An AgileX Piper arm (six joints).
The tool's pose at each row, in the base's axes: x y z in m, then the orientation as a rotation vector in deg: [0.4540, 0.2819, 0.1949, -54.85, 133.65, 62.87]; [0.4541, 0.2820, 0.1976, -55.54, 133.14, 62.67]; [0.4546, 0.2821, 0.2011, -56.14, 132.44, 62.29]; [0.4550, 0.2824, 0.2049, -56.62, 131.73, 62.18]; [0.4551, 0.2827, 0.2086, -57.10, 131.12, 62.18]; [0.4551, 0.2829, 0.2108, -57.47, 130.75, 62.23]
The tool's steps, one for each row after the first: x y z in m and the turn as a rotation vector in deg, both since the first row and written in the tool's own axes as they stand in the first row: [-0.0017, 0.0014, -0.0016, -0.04, -0.03, -0.66]; [-0.0042, 0.0029, -0.0036, 0.07, -0.25, -1.42]; [-0.0068, 0.0047, -0.0057, 0.01, -0.53, -2.06]; [-0.0092, 0.0067, -0.0078, -0.13, -0.73, -2.62]; [-0.0106, 0.0079, -0.0090, -0.27, -0.80, -2.98]
